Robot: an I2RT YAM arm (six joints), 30 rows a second.
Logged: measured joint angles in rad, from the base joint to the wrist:
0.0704 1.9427 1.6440 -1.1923 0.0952 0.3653
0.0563 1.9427 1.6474 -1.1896 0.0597 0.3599
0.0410 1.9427 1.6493 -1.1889 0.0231 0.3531
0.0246 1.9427 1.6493 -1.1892 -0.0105 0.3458
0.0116 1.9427 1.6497 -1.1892 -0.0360 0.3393
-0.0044 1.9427 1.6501 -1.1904 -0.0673 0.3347
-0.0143 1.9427 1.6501 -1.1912 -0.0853 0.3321
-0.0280 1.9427 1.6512 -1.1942 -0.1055 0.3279
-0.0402 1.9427 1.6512 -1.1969 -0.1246 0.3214
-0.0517 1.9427 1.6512 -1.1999 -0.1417 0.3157
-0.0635 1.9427 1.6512 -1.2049 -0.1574 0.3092
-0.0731 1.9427 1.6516 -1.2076 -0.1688 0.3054
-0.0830 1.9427 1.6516 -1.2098 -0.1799 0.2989
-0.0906 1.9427 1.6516 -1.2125 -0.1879 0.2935
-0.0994 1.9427 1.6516 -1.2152 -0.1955 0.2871
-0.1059 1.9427 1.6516 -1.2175 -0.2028 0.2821
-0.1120 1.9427 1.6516 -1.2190 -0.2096 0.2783
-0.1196 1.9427 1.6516 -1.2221 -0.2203 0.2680
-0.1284 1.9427 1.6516 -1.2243 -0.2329 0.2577
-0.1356 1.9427 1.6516 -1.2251 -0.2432 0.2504
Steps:
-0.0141 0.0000 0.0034 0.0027 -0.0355 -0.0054
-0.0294 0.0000 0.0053 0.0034 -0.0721 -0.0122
-0.0458 0.0000 0.0053 0.0031 -0.1057 -0.0195
-0.0588 0.0000 0.0057 0.0031 -0.1312 -0.0260
-0.0748 0.0000 0.0061 0.0019 -0.1625 -0.0306
-0.0847 0.0000 0.0061 0.0011 -0.1805 -0.0332
-0.0984 0.0000 0.0072 -0.0019 -0.2007 -0.0374
-0.1106 0.0000 0.0072 -0.0046 -0.2198 -0.0439
-0.1221 0.0000 0.0072 -0.0076 -0.2369 -0.0496
-0.1339 0.0000 0.0072 -0.0126 -0.2526 -0.0561
-0.1435 0.0000 0.0076 -0.0153 -0.2640 -0.0599
-0.1534 0.0000 0.0076 -0.0175 -0.2751 -0.0664
-0.1610 0.0000 0.0076 -0.0202 -0.2831 -0.0718
-0.1698 0.0000 0.0076 -0.0229 -0.2907 -0.0782
-0.1763 0.0000 0.0076 -0.0252 -0.2980 -0.0832
-0.1824 0.0000 0.0076 -0.0267 -0.3048 -0.0870
-0.1900 0.0000 0.0076 -0.0298 -0.3155 -0.0973
-0.1988 0.0000 0.0076 -0.0320 -0.3281 -0.1076
-0.2060 0.0000 0.0076 -0.0328 -0.3384 -0.1149

